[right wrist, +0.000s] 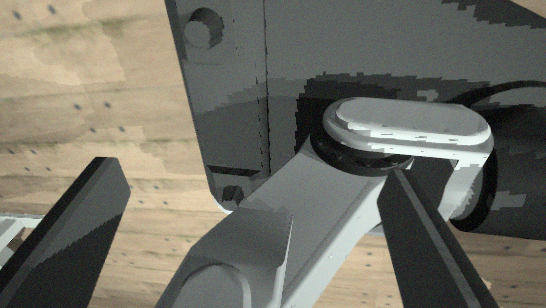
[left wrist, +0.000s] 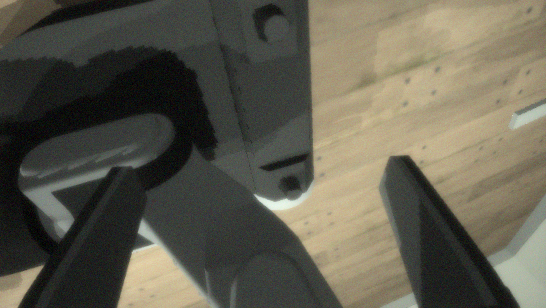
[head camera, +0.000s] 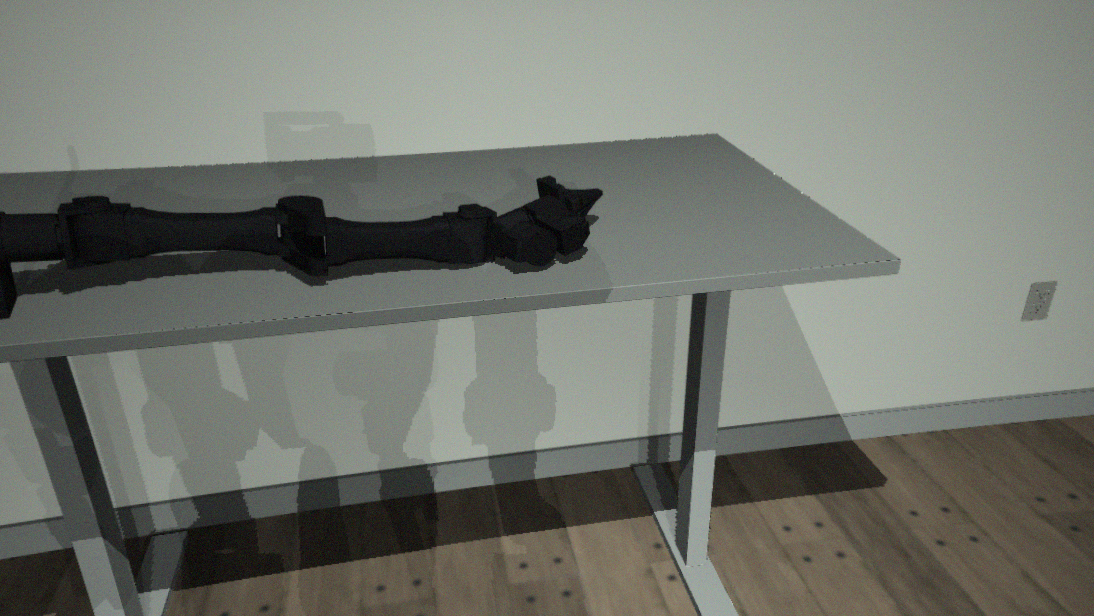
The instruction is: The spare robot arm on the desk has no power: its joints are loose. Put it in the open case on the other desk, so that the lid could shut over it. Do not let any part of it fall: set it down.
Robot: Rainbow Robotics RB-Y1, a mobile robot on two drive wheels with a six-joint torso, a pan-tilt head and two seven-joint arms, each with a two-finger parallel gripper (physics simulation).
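Frame: origin at the robot's base, x right, y ahead, z up, level; metres.
Seen in the pictures: left gripper, fingertip midpoint: (left wrist: 262,177); right gripper, fingertip midpoint: (right wrist: 255,180).
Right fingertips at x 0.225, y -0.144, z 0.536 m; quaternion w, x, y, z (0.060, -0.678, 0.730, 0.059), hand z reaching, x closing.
Offsets run from my right fingertips to a thing's top centre. "*": to the spot under its first point. Level surfaces: height alone.
The black spare robot arm (head camera: 390,241) lies stretched out along the grey desk @[dz +0.414 m] (head camera: 765,221) in the head view. Its clawed end @[* dx -0.143, dy +1.237, dz +0.479 m] (head camera: 562,218) is toward the desk's right part. Its other end runs out of the left of the view, where part of a dark plate @[* dx -0.897, dy +1.102, dz +0.451 m] (head camera: 6,286) shows. My left gripper (left wrist: 262,177) is open with nothing between its fingertips, over the floor and my own base and arm parts. My right gripper (right wrist: 255,180) is open and empty likewise. Neither gripper shows in the head view. The open case and the other desk do not show.
The desk's front edge (head camera: 474,306) runs across the head view, with metal legs @[* dx +0.182, dy +1.497, dz -0.118 m] (head camera: 704,428) below. A wall (head camera: 880,91) stands close behind the desk, with an outlet (head camera: 1038,301) at right. Light metal pieces show at the edges of the left wrist view (left wrist: 527,116) and right wrist view.
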